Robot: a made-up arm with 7 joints.
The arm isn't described. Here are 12 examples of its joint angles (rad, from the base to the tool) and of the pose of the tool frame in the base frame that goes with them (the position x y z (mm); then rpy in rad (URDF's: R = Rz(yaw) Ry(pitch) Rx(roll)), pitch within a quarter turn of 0, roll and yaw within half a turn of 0).
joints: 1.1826 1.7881 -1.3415 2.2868 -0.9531 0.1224 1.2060
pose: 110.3 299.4 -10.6 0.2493 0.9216 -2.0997
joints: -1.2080 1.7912 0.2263 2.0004 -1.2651 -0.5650 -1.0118
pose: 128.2 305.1 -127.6 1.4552 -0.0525 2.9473
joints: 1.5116 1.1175 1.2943 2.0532 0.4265 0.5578 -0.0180
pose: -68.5 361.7 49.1 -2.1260 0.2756 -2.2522
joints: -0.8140 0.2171 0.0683 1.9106 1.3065 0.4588 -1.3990
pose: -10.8 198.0 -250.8 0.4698 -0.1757 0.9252
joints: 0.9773 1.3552 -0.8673 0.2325 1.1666 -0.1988 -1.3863
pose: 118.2 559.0 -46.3 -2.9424 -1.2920 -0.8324
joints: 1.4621 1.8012 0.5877 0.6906 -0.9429 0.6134 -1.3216
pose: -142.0 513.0 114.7 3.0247 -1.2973 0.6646
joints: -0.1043 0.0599 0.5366 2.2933 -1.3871 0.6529 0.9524
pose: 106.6 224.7 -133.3 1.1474 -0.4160 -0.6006
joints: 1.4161 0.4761 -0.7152 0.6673 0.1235 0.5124 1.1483
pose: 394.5 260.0 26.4 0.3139 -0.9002 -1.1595
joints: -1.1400 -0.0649 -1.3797 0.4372 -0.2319 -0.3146 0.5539
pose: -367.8 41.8 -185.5 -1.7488 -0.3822 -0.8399
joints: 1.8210 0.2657 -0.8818 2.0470 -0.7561 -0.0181 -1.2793
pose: 159.5 65.9 149.2 -2.1902 1.0551 -2.4137
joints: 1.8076 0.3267 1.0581 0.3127 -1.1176 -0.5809 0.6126
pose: 370.0 329.9 118.2 2.6499 -0.6400 -2.6126
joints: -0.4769 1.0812 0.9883 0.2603 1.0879 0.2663 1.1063
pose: -53.0 543.2 -159.9 -1.2191 -0.9961 1.6805
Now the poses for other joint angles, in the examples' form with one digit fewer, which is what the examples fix.
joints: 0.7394 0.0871 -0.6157 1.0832 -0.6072 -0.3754 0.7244
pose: 330 81 -163 1.154 -0.418 -2.530
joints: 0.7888 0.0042 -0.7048 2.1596 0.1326 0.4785 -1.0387
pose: 187 46 -19 -2.725 -0.766 2.927
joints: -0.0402 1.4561 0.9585 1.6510 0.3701 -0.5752 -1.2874
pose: 111 396 120 -2.444 0.212 -2.238
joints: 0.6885 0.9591 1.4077 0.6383 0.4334 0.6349 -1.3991
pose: 102 535 -96 0.135 -0.510 2.387
